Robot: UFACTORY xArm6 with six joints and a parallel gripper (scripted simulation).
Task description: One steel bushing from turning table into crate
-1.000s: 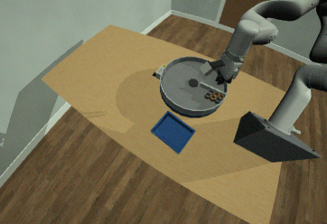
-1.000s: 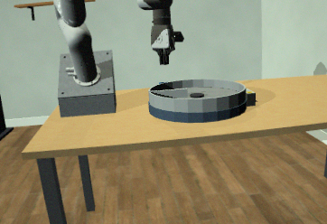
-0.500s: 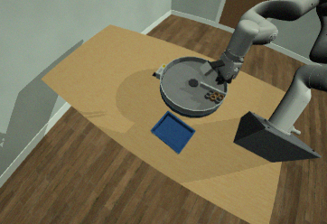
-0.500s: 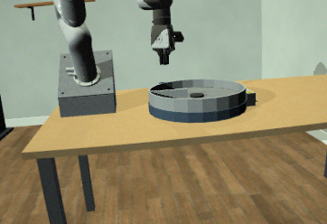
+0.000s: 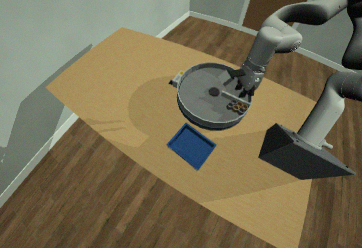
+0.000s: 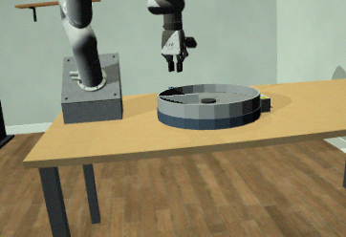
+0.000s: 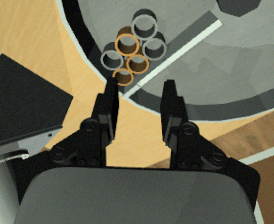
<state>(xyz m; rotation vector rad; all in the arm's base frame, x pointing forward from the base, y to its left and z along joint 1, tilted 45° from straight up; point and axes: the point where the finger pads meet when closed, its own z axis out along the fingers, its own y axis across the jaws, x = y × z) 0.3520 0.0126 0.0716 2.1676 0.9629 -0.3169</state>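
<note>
Right now my hand is 70 mm short of the blue crate, 290 mm to the right of it and 180 mm above it. From my hand the other things lie so: round grey turning table: 130 mm ahead, 30 mm to the right, 150 mm below.
</note>
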